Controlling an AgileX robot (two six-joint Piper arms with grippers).
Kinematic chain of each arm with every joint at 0, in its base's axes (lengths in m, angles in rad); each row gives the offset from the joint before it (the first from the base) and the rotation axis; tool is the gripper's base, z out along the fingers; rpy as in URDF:
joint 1: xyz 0 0 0.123 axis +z
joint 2: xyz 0 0 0 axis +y
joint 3: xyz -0.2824 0 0.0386 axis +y
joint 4: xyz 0.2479 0 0.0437 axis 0.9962 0 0.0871
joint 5: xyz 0 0 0 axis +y
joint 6: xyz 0.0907 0 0.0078 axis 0.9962 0 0.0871
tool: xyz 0 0 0 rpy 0 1.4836 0
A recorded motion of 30 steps. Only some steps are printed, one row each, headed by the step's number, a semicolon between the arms.
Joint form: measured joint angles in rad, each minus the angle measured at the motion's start. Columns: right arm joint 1, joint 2, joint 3, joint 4, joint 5, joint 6; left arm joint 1, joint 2, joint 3, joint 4, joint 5, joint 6.
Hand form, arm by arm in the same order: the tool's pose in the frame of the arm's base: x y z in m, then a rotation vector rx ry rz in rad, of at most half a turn. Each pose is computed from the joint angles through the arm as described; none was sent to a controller.
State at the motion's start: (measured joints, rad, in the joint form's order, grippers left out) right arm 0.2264 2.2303 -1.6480 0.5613 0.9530 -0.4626; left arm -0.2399 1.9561 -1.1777 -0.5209 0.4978 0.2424
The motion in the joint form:
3: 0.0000 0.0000 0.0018 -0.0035 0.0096 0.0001; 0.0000 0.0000 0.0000 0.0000 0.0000 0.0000
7: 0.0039 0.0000 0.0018 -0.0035 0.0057 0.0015; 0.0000 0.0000 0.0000 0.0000 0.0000 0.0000
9: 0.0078 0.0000 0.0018 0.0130 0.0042 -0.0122; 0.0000 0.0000 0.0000 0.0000 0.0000 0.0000
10: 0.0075 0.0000 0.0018 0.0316 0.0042 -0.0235; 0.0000 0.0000 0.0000 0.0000 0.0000 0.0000
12: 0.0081 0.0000 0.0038 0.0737 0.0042 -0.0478; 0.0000 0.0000 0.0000 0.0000 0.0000 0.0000
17: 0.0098 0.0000 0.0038 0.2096 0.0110 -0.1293; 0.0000 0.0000 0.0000 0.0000 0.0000 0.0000
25: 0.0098 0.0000 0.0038 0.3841 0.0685 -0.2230; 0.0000 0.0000 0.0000 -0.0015 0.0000 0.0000
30: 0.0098 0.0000 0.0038 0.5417 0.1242 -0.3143; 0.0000 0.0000 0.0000 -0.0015 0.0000 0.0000
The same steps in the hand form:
3: 0.4295 0.1395 0.1418 -0.5625 2.8471 0.6769; 0.3704 -0.1129 0.1472 0.0945 2.7322 -0.4609
7: 0.4293 0.1412 0.1418 -0.5642 2.8445 0.6756; 0.3704 -0.1129 0.1472 0.0945 2.7322 -0.4609
9: 0.4289 0.1439 0.1424 -0.5738 2.8332 0.6928; 0.3704 -0.1129 0.1472 0.0945 2.7322 -0.4609
10: 0.4290 0.1450 0.1430 -0.5727 2.8239 0.7128; 0.3704 -0.1129 0.1472 0.0945 2.7322 -0.4609
12: 0.4289 0.1479 0.1441 -0.5696 2.8045 0.7584; 0.3704 -0.1129 0.1472 0.0945 2.7322 -0.4609
17: 0.4292 0.1570 0.1499 -0.5642 2.7297 0.9018; 0.3704 -0.1129 0.1472 0.0945 2.7322 -0.4609
25: 0.4268 0.1675 0.1592 -0.5638 2.6412 1.1149; 0.3704 -0.1130 0.1472 0.0928 2.7321 -0.4622
30: 0.4253 0.1760 0.1695 -0.5698 2.5288 1.2986; 0.3704 -0.1130 0.1472 0.0928 2.7321 -0.4622

